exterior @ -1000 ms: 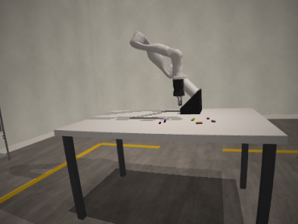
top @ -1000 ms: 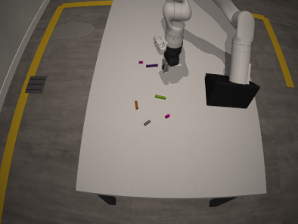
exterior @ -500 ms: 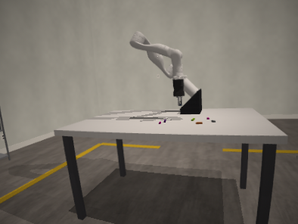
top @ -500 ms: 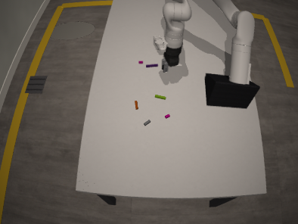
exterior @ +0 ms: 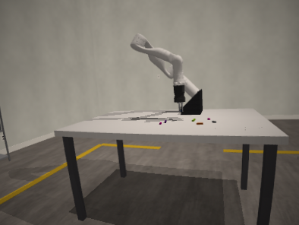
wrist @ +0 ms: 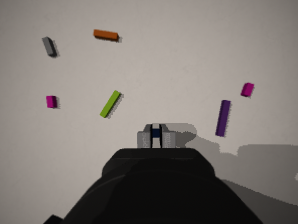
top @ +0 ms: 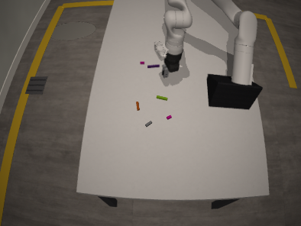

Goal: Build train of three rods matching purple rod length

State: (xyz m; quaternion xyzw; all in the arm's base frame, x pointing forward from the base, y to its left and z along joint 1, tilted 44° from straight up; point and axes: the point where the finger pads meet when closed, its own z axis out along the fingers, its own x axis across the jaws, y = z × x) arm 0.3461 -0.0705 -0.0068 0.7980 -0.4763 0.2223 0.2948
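Now: hand 9 cm to the right of the lime rod and 7 cm above it. Also, from my hand: purple rod 6 cm ahead, 9 cm to the right, 7 cm below; then small blue rod 1 cm below; then orange rod 11 cm ahead, 14 cm to the left, 7 cm below.
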